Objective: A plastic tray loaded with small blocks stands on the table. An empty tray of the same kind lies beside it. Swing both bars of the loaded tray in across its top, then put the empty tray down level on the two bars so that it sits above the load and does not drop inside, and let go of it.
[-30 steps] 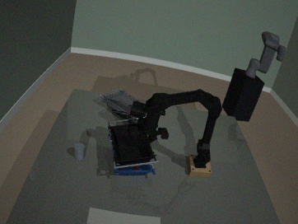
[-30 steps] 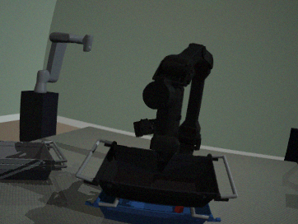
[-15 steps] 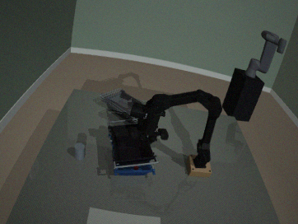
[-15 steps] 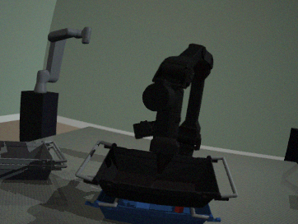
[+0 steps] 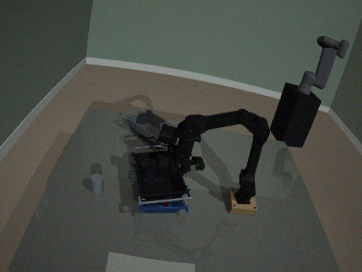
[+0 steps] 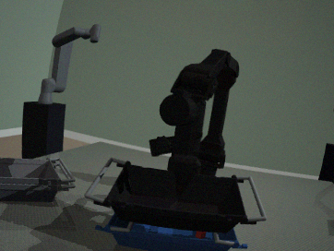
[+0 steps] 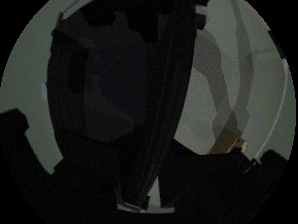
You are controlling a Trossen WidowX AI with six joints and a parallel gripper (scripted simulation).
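The black tray lies 7 cm ahead of my gripper tip, 1 cm to the left of it and 2 cm above it. From my gripper tip the other things lie so: red block 3 cm ahead, 7 cm to the left, 8 cm below.
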